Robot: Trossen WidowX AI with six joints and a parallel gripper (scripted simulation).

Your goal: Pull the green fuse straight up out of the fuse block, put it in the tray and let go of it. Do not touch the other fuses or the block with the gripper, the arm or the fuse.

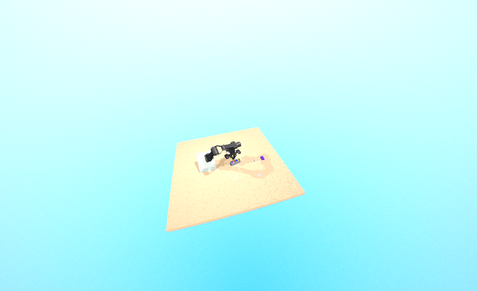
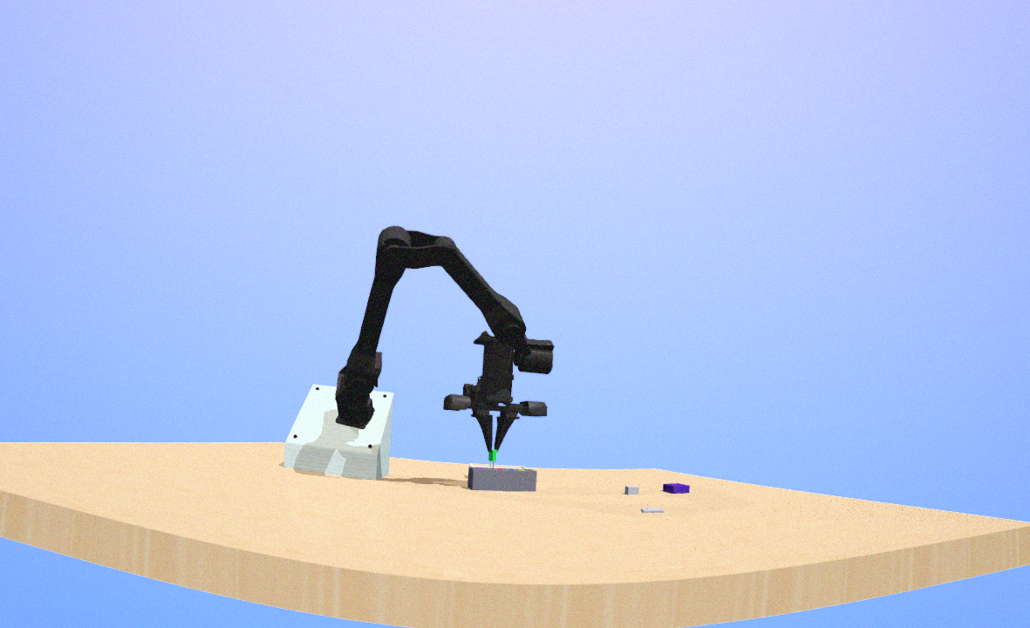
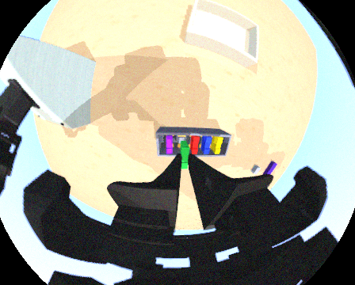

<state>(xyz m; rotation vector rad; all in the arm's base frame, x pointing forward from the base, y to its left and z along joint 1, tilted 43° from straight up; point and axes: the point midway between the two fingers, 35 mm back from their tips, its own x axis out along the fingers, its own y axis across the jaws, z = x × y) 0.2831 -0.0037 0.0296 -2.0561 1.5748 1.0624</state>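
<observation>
The pale square tray lies 230 mm to the left of my gripper tip, 70 mm below it and 10 mm behind it. The rest, counted from my gripper tip: grey cube (260 mm ahead, 60 mm below); flat grey piece (250 mm ahead, 230 mm to the right, 70 mm below); green fuse (10 mm below).
</observation>
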